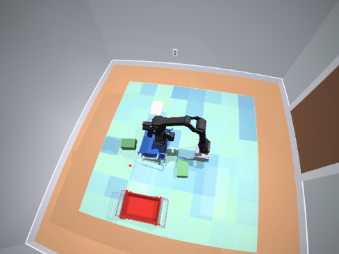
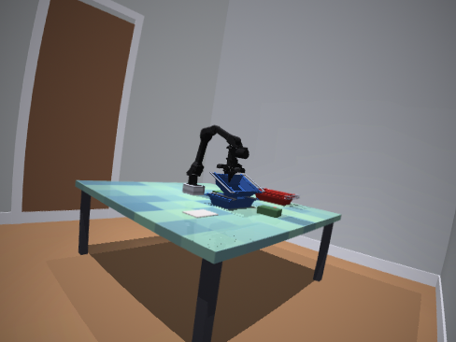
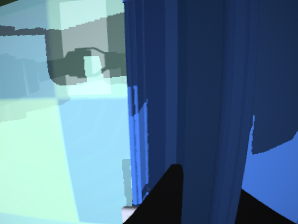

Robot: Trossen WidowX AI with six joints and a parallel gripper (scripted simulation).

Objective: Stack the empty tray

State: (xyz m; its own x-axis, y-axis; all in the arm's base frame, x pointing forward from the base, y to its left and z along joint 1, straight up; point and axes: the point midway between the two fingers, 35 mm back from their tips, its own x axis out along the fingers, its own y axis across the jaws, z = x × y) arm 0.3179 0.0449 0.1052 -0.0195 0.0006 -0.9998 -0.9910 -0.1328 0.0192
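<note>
Right now my gripper tip is 70 mm short of the blue tray and 10 mm to the right of it. The rest, counted from my gripper tip: small red block (240 mm to the left, 190 mm ahead, 130 mm below); then white flat plate (330 mm to the right, 190 mm ahead, 130 mm below).
</note>
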